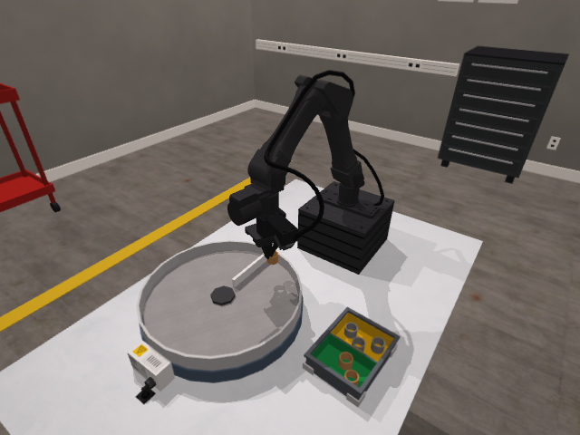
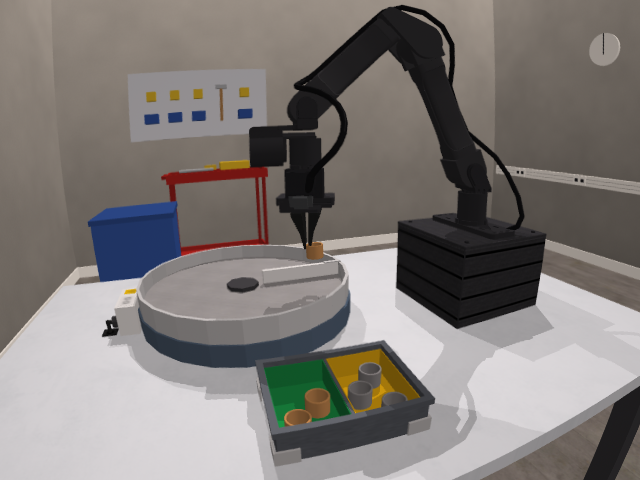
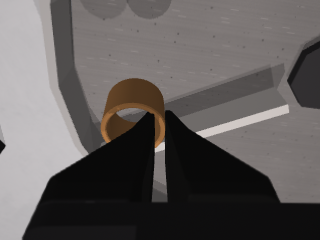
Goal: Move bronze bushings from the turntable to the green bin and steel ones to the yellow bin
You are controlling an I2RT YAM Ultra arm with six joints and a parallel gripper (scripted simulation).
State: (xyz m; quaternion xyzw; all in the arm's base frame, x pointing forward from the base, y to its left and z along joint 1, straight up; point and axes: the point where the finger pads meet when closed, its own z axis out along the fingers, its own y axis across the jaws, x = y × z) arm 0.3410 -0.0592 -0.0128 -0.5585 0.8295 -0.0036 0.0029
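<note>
Right now the green bin is 100 mm ahead of my hand, 290 mm to the left of it and 130 mm below it. From my hand the other things lie so: dark grey tray: 50 mm ahead, 290 mm to the left, 120 mm below; turntable: 120 mm ahead, 60 mm to the right, 90 mm below; yellow bin: 10 mm ahead, 300 mm to the left, 130 mm below.
</note>
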